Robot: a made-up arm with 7 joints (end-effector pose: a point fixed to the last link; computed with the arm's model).
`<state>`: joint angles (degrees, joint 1 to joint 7).
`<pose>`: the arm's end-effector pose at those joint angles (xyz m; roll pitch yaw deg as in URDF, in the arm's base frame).
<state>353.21 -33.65 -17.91 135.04 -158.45 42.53 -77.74</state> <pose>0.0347 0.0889 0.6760 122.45 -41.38 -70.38</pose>
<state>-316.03 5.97 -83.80 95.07 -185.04 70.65 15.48</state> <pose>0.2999 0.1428 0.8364 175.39 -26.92 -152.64</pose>
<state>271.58 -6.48 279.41 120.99 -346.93 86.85 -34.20</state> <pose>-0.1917 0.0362 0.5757 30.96 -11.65 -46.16</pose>
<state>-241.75 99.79 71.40 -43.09 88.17 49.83 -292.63</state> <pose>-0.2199 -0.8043 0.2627 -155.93 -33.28 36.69</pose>
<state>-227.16 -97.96 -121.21 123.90 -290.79 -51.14 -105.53</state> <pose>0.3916 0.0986 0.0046 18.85 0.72 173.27</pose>
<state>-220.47 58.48 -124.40 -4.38 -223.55 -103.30 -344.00</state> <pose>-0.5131 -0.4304 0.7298 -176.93 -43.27 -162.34</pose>
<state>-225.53 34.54 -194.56 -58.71 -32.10 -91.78 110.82</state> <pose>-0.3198 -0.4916 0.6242 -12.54 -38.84 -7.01</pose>
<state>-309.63 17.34 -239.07 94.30 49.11 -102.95 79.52</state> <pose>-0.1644 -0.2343 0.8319 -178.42 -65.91 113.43</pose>
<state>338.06 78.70 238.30 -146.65 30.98 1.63 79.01</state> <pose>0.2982 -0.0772 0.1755 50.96 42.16 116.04</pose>
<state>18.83 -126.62 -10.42 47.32 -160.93 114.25 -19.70</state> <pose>-0.6555 0.2501 -0.1001 14.69 -9.33 -50.66</pose>
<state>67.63 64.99 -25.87 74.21 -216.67 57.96 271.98</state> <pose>0.3542 -0.6702 0.2684 80.10 41.89 177.30</pose>
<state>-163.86 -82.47 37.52 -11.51 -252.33 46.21 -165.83</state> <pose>0.8611 -0.2335 0.2541 34.88 -42.01 -37.65</pose>
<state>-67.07 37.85 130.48 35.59 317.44 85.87 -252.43</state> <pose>0.3401 0.2592 0.9133 65.83 -30.83 -109.14</pose>
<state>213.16 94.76 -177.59 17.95 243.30 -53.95 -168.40</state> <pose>-0.7640 0.4185 0.3116 -117.46 7.39 -70.23</pose>
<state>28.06 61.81 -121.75 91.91 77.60 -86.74 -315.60</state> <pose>0.4356 0.0004 0.7025 -176.39 -30.40 29.17</pose>
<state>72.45 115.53 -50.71 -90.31 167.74 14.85 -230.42</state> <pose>-0.1290 -0.6342 0.2295 -137.06 -31.57 -42.02</pose>
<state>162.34 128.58 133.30 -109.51 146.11 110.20 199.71</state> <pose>-0.1663 -0.2545 -0.0826 178.56 -3.59 -47.07</pose>
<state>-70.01 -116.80 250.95 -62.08 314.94 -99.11 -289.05</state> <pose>0.0195 -0.6744 0.1122 -172.95 -15.71 -124.47</pose>
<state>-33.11 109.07 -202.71 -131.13 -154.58 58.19 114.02</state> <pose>0.1308 0.1483 -0.0291 -127.20 64.21 -68.17</pose>
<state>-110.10 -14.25 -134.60 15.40 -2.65 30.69 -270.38</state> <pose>0.0157 -0.3185 1.0872 123.37 -8.63 158.23</pose>
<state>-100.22 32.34 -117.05 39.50 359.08 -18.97 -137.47</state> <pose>-0.2516 0.3425 1.0147 160.25 -21.77 4.66</pose>
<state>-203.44 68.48 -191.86 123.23 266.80 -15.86 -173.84</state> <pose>-0.1977 -0.0408 0.6664 125.50 -4.29 -76.90</pose>
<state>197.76 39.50 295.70 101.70 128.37 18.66 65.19</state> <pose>-0.5271 -0.1523 0.5031 33.29 -60.71 -177.95</pose>
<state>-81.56 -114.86 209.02 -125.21 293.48 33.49 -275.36</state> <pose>0.1238 -0.4468 0.3366 123.84 -11.82 -100.82</pose>
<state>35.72 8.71 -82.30 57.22 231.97 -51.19 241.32</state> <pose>0.3403 0.1122 0.9235 80.05 -6.63 -79.49</pose>
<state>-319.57 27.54 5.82 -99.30 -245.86 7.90 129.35</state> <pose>-0.0824 0.0723 0.8464 106.85 26.15 58.75</pose>
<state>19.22 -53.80 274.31 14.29 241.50 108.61 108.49</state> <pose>-0.6419 0.2457 0.6856 30.00 19.12 93.21</pose>
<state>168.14 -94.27 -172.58 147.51 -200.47 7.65 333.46</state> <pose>0.2161 0.0131 0.0266 -50.83 26.10 -49.45</pose>
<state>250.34 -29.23 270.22 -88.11 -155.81 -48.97 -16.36</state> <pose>0.4286 -0.1298 0.8048 -161.12 35.66 42.97</pose>
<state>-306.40 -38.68 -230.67 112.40 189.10 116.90 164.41</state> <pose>-0.4432 0.2363 0.5479 -152.47 10.79 -160.39</pose>
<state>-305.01 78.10 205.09 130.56 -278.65 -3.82 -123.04</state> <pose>0.2325 -0.1284 0.5649 -126.77 16.95 -176.11</pose>
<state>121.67 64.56 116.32 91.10 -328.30 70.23 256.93</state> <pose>-0.4137 -0.1458 0.6263 -108.40 54.61 137.24</pose>
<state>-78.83 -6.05 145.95 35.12 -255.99 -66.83 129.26</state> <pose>0.1326 -0.2474 1.0328 -102.11 -1.49 87.37</pose>
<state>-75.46 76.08 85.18 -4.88 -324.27 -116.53 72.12</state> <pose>0.1238 0.7688 0.4191 24.56 -51.09 162.66</pose>
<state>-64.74 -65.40 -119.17 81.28 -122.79 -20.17 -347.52</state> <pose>-0.5514 -0.3949 0.3595 -73.26 42.86 -100.75</pose>
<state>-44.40 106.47 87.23 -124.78 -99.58 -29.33 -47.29</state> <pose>0.0432 0.4491 0.2210 -129.31 11.84 -125.36</pose>
